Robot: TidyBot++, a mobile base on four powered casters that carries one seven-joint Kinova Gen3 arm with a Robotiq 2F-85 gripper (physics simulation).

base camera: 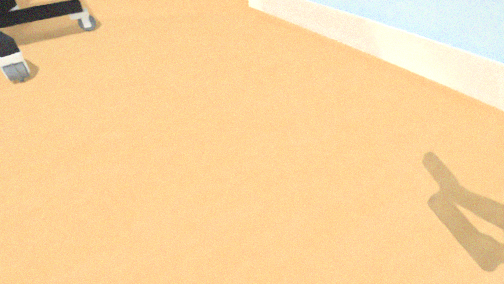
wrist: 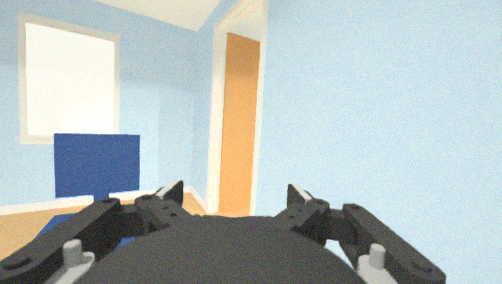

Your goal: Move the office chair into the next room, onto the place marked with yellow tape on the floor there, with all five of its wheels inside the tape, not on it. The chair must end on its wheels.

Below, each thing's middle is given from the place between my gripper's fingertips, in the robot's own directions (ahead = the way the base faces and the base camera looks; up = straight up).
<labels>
My gripper is now 890 mm short of the office chair (wrist: 85,164), 790 mm to the right of it and 350 mm above it.
</labels>
